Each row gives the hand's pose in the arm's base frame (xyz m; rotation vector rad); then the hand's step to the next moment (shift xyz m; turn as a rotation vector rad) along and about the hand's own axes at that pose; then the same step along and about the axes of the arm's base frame.
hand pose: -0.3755 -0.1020 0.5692 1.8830 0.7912 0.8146
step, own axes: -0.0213 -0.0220 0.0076 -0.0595 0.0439 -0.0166
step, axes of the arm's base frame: -0.0104 -0.0121 -0.0272 -0.0392 -0.0557 0.0332
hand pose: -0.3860 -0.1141 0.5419 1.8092 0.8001 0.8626
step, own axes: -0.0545 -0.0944 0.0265 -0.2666 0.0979 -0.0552
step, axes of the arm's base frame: -0.0215 -0.0247 -0.1073 -0.1745 -0.2250 0.0512
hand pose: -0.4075 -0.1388 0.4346 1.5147 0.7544 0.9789
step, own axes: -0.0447 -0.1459 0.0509 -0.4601 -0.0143 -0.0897
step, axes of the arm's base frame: 0.0330 -0.0374 -0.1529 -0.2865 -0.3597 -0.0922
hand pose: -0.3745 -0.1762 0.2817 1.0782 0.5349 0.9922
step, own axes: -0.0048 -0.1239 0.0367 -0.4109 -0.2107 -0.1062
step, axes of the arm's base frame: 0.0760 -0.0374 -0.0977 -0.1967 -0.3340 -0.2725
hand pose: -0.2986 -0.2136 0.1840 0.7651 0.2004 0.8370
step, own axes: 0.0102 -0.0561 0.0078 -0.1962 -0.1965 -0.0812
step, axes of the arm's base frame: 0.0437 -0.0205 -0.0313 -0.0504 -0.1840 -0.2175
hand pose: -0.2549 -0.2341 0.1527 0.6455 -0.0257 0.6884
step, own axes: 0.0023 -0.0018 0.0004 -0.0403 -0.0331 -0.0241
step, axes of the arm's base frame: 0.0029 0.0001 -0.0001 -0.0161 -0.0294 -0.0467
